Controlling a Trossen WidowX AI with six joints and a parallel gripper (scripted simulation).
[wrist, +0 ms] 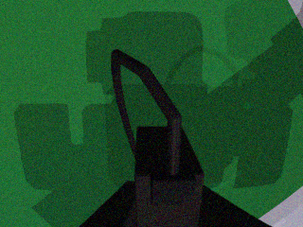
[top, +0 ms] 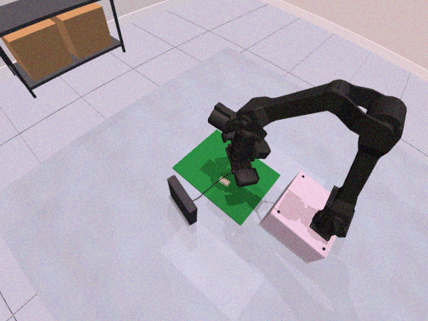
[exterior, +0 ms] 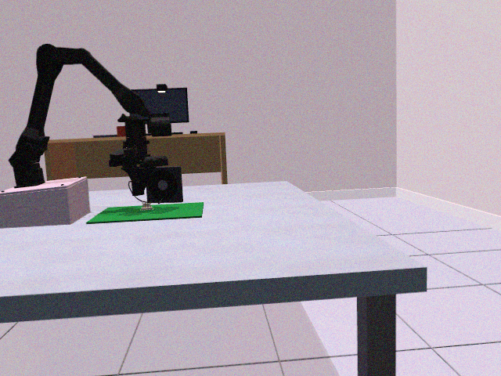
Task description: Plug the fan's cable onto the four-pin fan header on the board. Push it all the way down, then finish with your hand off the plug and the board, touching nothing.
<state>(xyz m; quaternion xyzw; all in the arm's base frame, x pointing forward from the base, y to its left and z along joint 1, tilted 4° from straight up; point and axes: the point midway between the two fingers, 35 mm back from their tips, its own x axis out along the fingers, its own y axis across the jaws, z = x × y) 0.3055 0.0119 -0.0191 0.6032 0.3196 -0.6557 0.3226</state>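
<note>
Now: the green board 8 cm below my gripper tip, 3 cm ahead of it and 1 cm to the right of it. Round my gripper tip: black fan: 18 cm to the left, 5 cm ahead, 1 cm below; black plug: 1 cm to the right, 1 cm above.
</note>
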